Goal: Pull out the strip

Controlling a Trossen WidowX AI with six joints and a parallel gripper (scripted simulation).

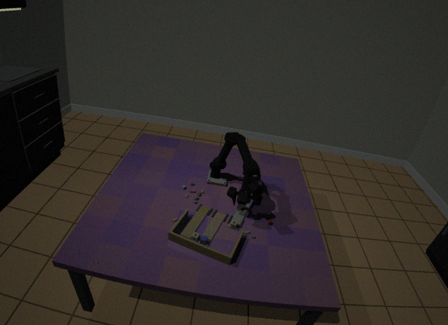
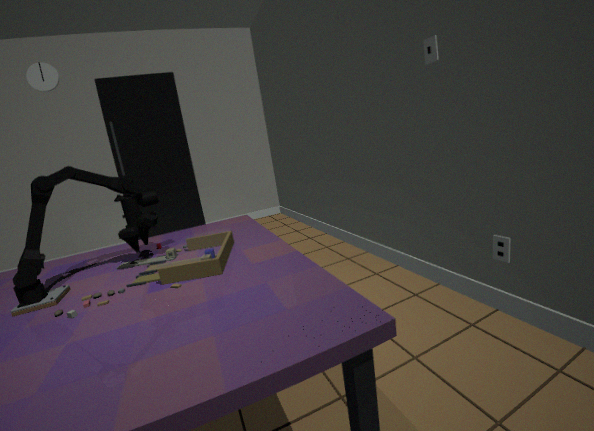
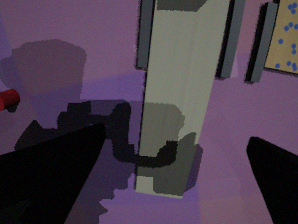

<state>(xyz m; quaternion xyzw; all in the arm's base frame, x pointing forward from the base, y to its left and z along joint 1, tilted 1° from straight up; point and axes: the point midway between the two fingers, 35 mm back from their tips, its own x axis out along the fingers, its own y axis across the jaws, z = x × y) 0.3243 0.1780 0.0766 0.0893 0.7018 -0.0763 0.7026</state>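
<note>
Right now the grey strip is 10 mm ahead of my gripper tip and 60 mm below it. From my gripper tip the other things lie so: red object (40 mm ahead, 170 mm to the left, 50 mm below).
</note>
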